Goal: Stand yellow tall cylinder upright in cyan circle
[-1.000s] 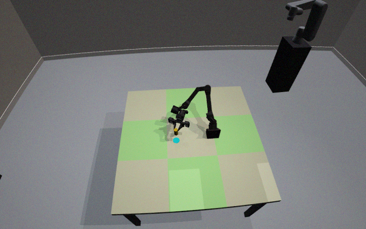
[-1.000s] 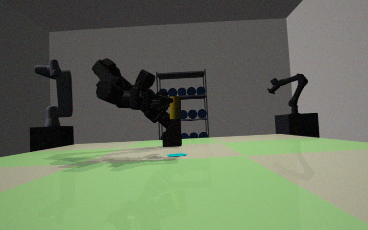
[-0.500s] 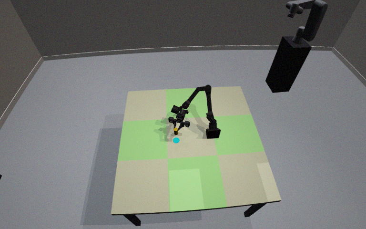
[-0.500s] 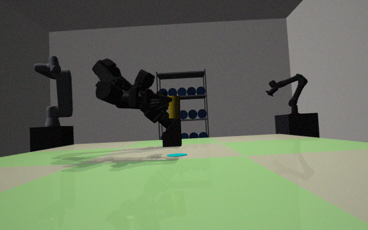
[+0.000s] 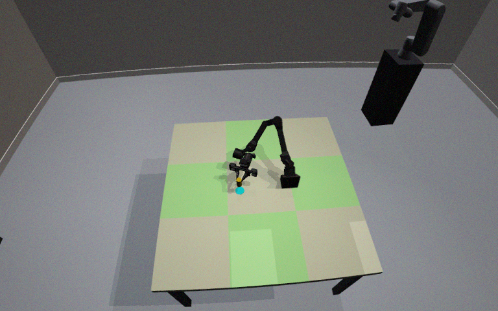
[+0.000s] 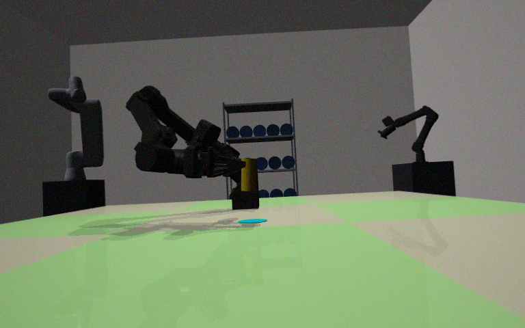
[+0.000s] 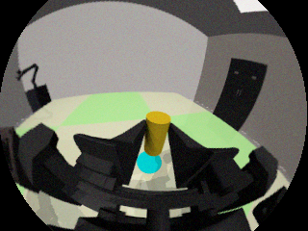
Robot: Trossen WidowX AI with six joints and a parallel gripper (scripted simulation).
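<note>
My gripper tip is 120 mm above the flat cyan circle. Also, from my gripper tip: yellow tall cylinder: 20 mm below.
</note>
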